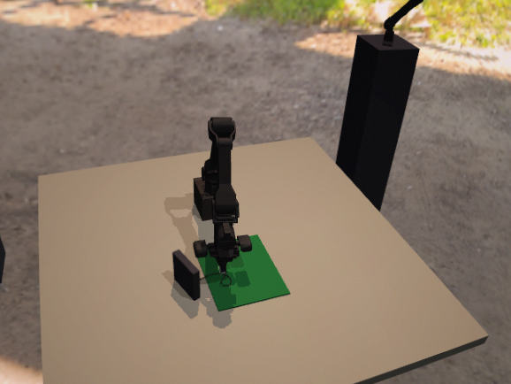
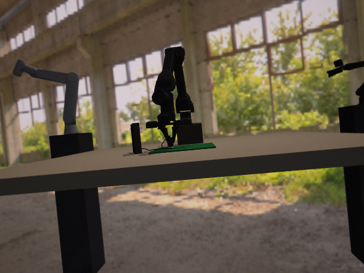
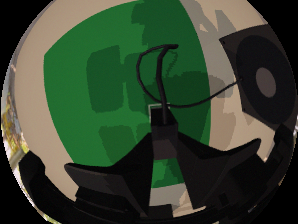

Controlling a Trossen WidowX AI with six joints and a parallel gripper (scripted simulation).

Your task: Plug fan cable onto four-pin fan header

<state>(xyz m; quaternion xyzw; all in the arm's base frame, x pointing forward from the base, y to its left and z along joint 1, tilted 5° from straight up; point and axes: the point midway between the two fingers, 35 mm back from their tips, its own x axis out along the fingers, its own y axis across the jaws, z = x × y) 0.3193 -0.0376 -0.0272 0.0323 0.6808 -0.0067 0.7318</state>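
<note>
My gripper tip is now 10 mm below the black plug and 10 mm short of it. The rest, counted from my gripper tip: pale fan header 20 mm below, 10 mm ahead; pale header key 10 mm to the right, 10 mm below, 10 mm ahead; green board 60 mm to the left, 40 mm below, 20 mm ahead.
</note>
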